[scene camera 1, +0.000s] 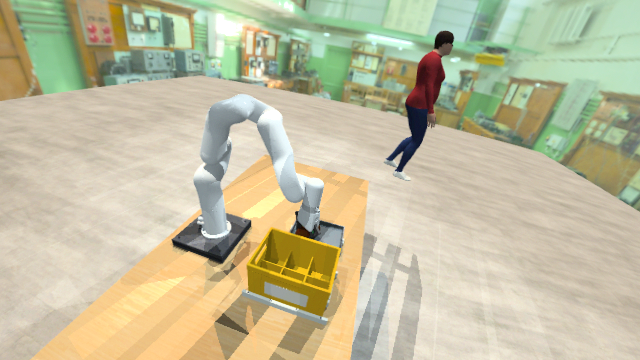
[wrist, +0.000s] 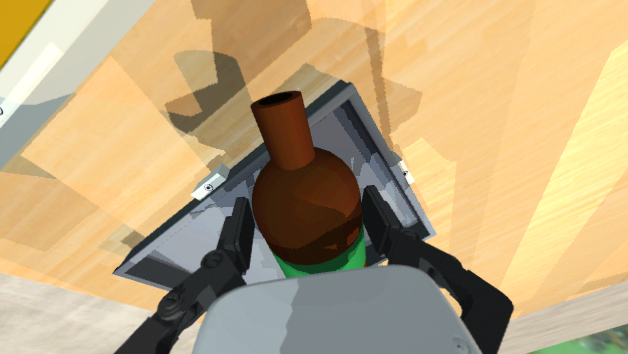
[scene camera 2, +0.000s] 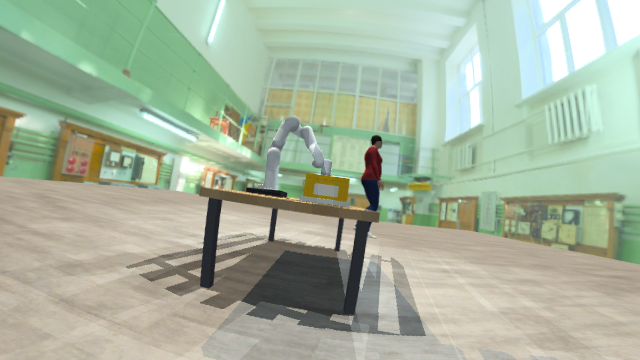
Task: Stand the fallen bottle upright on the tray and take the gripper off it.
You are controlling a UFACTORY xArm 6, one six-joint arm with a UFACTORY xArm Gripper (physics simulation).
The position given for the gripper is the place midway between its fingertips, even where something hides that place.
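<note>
A brown bottle [wrist: 306, 202] and a white rail [wrist: 57, 55] can be seen, together with the gripper [wrist: 308, 204].
</note>
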